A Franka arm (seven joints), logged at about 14 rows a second.
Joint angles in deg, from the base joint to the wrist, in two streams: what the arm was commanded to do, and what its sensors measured. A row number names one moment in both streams.
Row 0, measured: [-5.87, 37.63, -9.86, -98.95, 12.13, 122.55, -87.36]
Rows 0 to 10, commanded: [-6.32, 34.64, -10.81, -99.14, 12.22, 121.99, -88.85]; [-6.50, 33.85, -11.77, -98.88, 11.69, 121.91, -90.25]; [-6.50, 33.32, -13.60, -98.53, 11.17, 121.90, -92.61]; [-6.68, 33.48, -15.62, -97.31, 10.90, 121.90, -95.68]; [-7.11, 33.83, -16.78, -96.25, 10.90, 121.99, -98.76]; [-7.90, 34.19, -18.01, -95.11, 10.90, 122.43, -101.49]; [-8.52, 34.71, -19.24, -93.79, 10.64, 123.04, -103.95]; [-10.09, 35.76, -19.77, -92.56, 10.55, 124.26, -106.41]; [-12.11, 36.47, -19.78, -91.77, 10.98, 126.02, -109.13]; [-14.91, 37.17, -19.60, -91.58, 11.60, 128.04, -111.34]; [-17.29, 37.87, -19.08, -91.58, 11.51, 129.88, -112.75]
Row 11, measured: [-13.14, 35.40, -19.88, -93.44, 11.48, 127.13, -109.48]
